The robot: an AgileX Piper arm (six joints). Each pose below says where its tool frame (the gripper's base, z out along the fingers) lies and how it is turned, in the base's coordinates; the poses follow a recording.
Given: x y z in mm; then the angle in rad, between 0 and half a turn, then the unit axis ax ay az.
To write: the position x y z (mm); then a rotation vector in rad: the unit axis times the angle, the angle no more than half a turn. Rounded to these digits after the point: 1 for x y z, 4 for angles.
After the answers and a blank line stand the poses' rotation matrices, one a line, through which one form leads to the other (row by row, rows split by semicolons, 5 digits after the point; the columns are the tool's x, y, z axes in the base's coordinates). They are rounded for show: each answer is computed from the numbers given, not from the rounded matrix.
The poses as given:
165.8 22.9 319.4 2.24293 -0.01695 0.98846 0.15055
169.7 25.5 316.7 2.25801 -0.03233 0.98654 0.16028
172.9 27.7 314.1 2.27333 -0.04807 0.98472 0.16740
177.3 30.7 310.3 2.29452 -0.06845 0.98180 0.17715
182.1 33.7 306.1 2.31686 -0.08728 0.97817 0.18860
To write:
165.8 22.9 319.4 -0.0380 2.2170 0.3377
169.7 25.5 316.7 -0.0730 2.2276 0.3619
172.9 27.7 314.1 -0.1093 2.2386 0.3806
177.3 30.7 310.3 -0.1571 2.2528 0.4065
182.1 33.7 306.1 -0.2022 2.2663 0.4370

-0.62219 -0.14499 0.76932; 0.09062 0.96276 0.25473; -0.77760 0.22821 -0.58588
-0.63268 -0.17603 0.75414; 0.07177 0.95630 0.28343; -0.77108 0.23344 -0.59240
-0.64235 -0.20568 0.73830; 0.04984 0.95007 0.30804; -0.76479 0.23467 -0.60002
-0.65439 -0.24445 0.71555; 0.02104 0.94005 0.34039; -0.75586 0.23780 -0.61002
-0.66596 -0.28182 0.69070; -0.00482 0.92750 0.37380; -0.74597 0.24560 -0.61904

